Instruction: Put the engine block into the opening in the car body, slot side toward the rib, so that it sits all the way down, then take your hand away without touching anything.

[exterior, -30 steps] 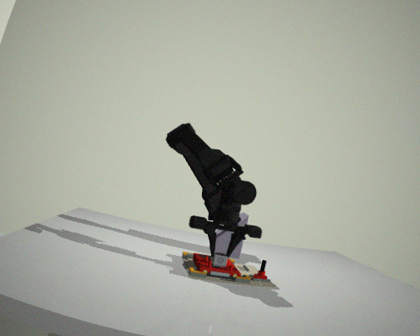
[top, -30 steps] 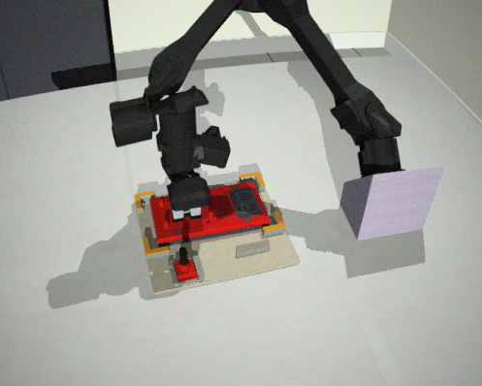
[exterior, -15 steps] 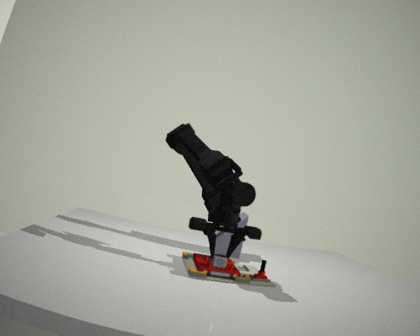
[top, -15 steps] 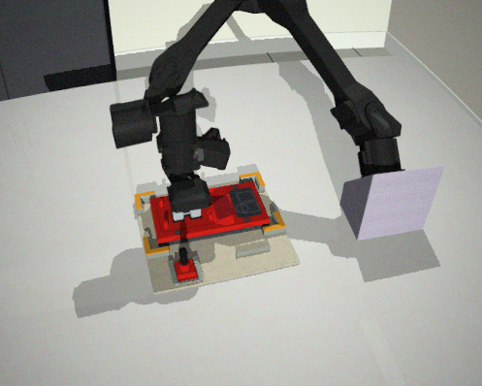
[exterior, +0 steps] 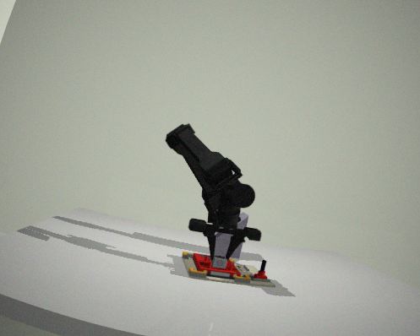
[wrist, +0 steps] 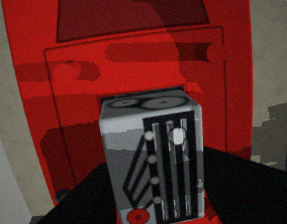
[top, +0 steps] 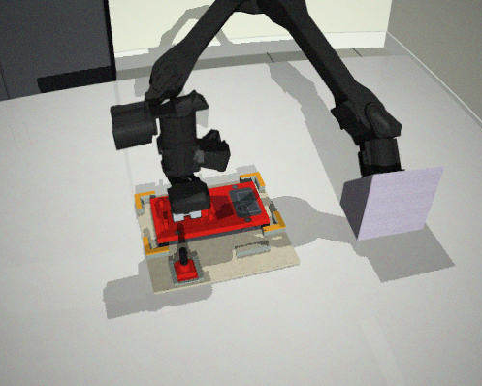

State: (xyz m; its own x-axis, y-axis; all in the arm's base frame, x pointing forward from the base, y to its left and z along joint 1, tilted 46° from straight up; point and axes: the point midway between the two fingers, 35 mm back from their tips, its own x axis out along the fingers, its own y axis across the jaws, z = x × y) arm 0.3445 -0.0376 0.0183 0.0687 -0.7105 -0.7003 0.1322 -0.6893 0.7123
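Now: the engine block 10 mm below my gripper tip. From my gripper tip the other things lie so: black peg: 120 mm to the left, 10 mm below; then beige baseplate: 40 mm behind, 10 mm to the left, 30 mm below.
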